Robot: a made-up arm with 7 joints.
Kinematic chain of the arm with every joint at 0, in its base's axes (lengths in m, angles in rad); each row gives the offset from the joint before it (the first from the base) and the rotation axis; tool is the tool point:
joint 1: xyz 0 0 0 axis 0 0.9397 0.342
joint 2: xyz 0 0 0 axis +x
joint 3: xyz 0 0 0 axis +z
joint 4: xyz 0.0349 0 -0.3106 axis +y
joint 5: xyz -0.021 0 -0.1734 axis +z
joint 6: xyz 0 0 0 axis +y
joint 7: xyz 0 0 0 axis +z
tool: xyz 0 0 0
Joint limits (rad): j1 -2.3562..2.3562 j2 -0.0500..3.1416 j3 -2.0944..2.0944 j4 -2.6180..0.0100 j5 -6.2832..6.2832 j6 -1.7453..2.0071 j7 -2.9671..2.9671
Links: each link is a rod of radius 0.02 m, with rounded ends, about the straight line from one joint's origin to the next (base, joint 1, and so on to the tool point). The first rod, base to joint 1, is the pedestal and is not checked.
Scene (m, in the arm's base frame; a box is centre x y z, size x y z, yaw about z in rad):
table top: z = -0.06
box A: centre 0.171 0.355 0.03 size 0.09 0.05 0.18 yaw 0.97
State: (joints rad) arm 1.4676 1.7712 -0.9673 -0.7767 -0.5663 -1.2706 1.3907
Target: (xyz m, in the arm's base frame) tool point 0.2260 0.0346 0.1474
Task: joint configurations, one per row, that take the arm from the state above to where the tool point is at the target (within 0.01 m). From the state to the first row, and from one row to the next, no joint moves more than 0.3 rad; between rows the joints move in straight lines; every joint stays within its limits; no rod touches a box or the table.
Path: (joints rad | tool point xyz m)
1: 1.3809 1.8582 -1.0597 -1.0171 -0.5972 -1.2921 1.6534 | -0.1561 0.4244 0.0317
2: 1.2941 1.9451 -1.1521 -1.2575 -0.6282 -1.3136 1.9162 | -0.1391 0.4064 0.0189
3: 1.2074 2.0321 -1.2445 -1.4980 -0.6591 -1.3351 2.1789 | -0.1220 0.3820 0.0144
4: 1.1207 2.1191 -1.3369 -1.7384 -0.6901 -1.3565 2.4416 | -0.1048 0.3521 0.0169
5: 1.0339 2.2060 -1.4293 -1.9788 -0.7210 -1.3780 2.7044 | -0.0873 0.3176 0.0250
6: 0.9472 2.2930 -1.5217 -2.2192 -0.7519 -1.3995 2.9671 | -0.0691 0.2792 0.0368
7: 0.8427 2.4074 -1.2478 -2.2365 -0.7210 -1.3780 2.7044 | 0.0006 0.2862 0.0214
8: 0.7383 2.5218 -0.9739 -2.2537 -0.6901 -1.3565 2.4416 | 0.0750 0.2728 0.0247
9: 0.6338 2.6361 -0.7000 -2.2709 -0.6591 -1.3351 2.1789 | 0.1431 0.2377 0.0448
10: 0.5293 2.7505 -0.4261 -2.2882 -0.6282 -1.3136 1.9162 | 0.1949 0.1827 0.0769
11: 0.4249 2.8649 -0.1522 -2.3054 -0.5972 -1.2921 1.6534 | 0.2236 0.1127 0.1137
12: 0.3204 2.9793 0.1217 -2.3226 -0.5663 -1.2706 1.3907 | 0.2260 0.0346 0.1474

